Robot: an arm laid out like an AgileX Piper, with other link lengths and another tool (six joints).
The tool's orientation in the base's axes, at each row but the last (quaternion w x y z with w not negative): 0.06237 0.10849 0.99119 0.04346; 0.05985 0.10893 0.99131 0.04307; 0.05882 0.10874 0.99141 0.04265; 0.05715 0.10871 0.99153 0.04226; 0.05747 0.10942 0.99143 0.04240; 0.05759 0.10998 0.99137 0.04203; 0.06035 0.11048 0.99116 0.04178; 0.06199 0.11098 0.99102 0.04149; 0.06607 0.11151 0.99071 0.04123; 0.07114 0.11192 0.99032 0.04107; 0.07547 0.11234 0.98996 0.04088; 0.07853 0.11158 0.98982 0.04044
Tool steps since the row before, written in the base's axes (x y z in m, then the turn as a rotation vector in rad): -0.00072 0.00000 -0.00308 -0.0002 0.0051 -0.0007; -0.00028 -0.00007 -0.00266 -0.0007 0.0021 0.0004; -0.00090 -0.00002 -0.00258 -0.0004 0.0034 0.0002; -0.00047 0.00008 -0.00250 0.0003 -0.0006 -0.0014; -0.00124 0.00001 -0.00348 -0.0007 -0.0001 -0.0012; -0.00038 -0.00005 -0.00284 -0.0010 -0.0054 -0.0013; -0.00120 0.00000 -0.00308 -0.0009 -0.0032 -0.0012; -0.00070 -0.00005 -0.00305 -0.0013 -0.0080 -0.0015; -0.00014 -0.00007 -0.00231 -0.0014 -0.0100 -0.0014; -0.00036 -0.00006 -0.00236 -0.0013 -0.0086 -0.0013; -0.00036 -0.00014 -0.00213 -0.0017 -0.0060 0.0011; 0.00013 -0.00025 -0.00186 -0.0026 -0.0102 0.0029
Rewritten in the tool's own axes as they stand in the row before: 0.00105 -0.00046 0.00295 0.0014 0.0048 0.0010; 0.00055 -0.00039 0.00259 0.0011 0.0019 -0.0003; 0.00115 -0.00046 0.00244 0.0011 0.0032 0.0000; 0.00073 -0.00026 0.00242 -0.0003 -0.0007 0.0014; 0.00157 -0.00059 0.00329 0.0008 -0.0004 0.0011; 0.00066 -0.00040 0.00276 -0.0001 -0.0056 0.0008; 0.00150 -0.00055 0.00289 0.0003 -0.0034 0.0008; 0.00101 -0.00049 0.00292 -0.0004 -0.0082 0.0008; 0.00040 -0.00032 0.00226 -0.0007 -0.0102 0.0005; 0.00064 -0.00037 0.00227 -0.0005 -0.0088 0.0005; 0.00061 -0.00042 0.00203 0.0001 -0.0061 -0.0017; 0.00009 -0.00040 0.00184 -0.0002 -0.0102 -0.0039
